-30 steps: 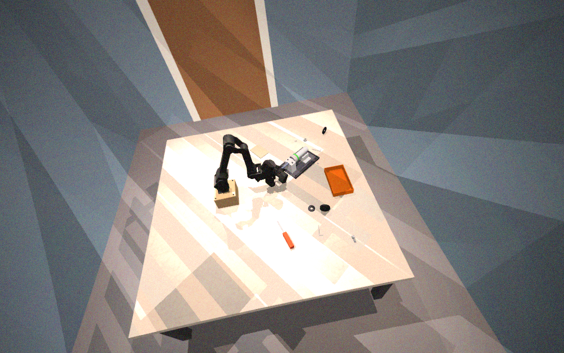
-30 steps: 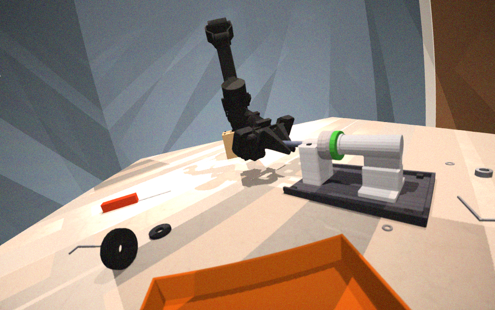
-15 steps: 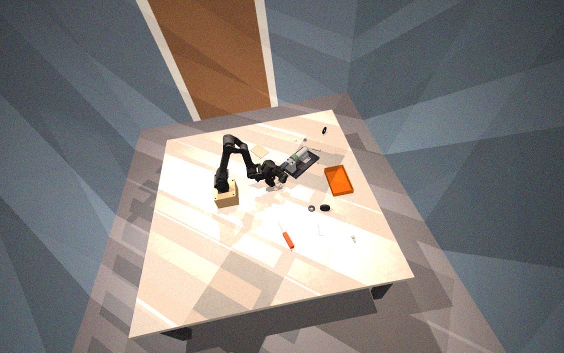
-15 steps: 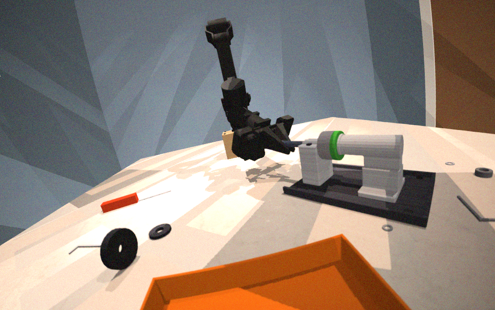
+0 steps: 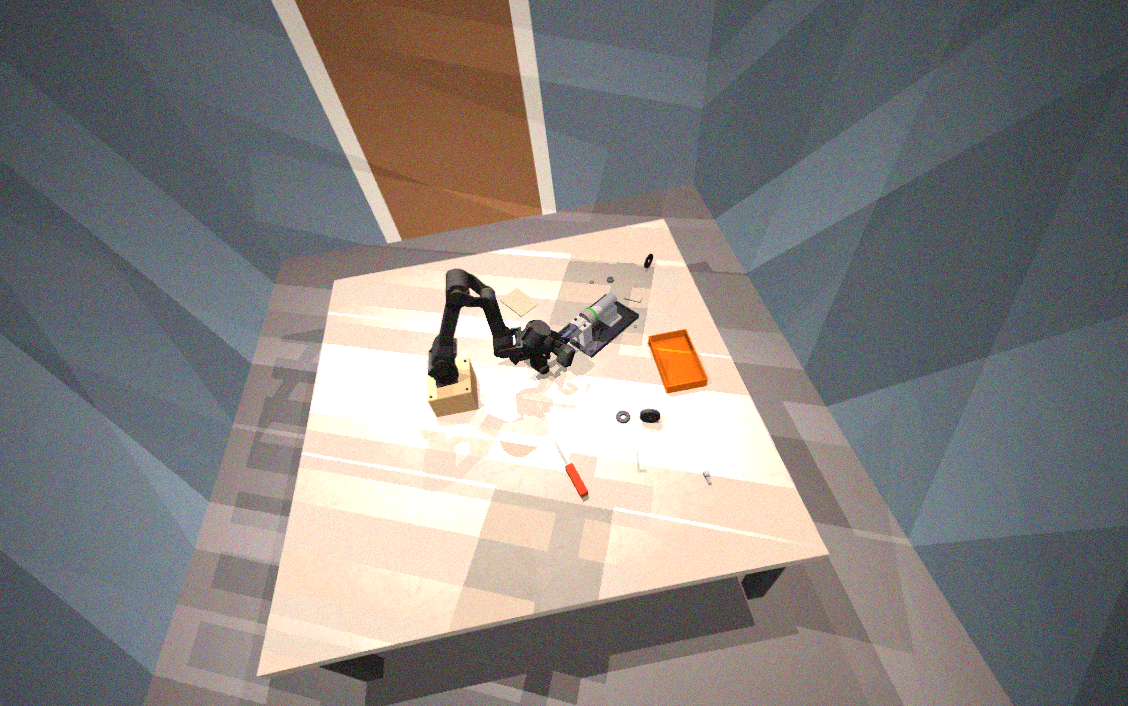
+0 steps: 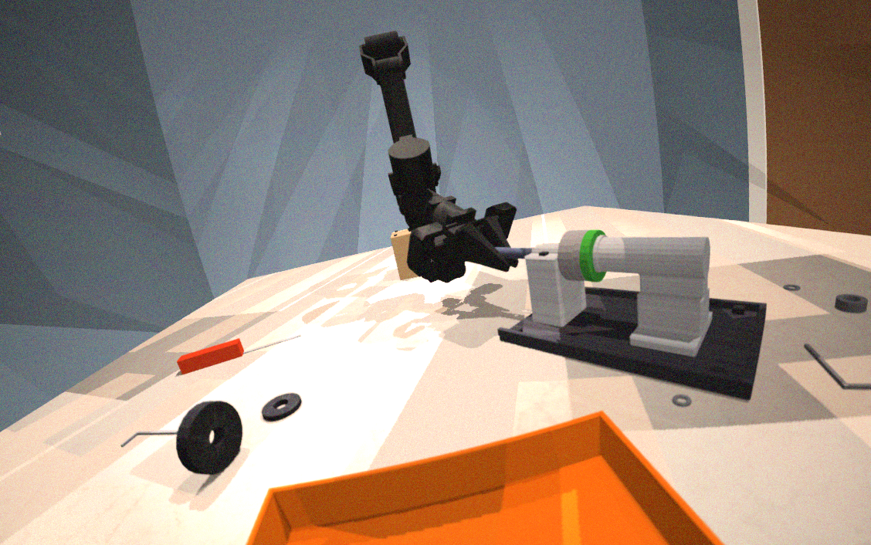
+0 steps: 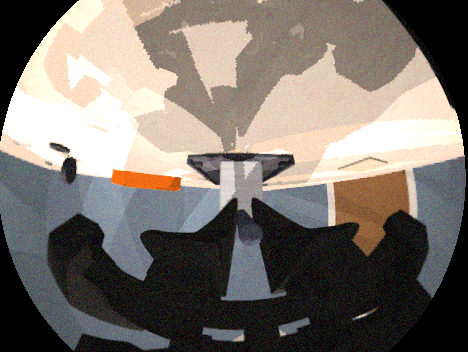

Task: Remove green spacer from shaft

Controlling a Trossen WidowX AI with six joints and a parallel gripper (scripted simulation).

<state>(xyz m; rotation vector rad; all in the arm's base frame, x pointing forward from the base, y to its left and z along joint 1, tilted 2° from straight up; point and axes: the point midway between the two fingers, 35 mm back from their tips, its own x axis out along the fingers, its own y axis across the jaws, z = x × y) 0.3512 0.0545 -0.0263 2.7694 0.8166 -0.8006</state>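
Now: the shaft 50 mm ahead of my gripper tip, 30 mm to the left of it and 20 mm above it. From my gripper tip the other things lie so: orange tray (310 mm ahead, 140 mm to the right, 50 mm below); grey spacer (80 mm ahead, 50 mm to the left, 20 mm above); green spacer (90 mm ahead, 60 mm to the left, 20 mm above).
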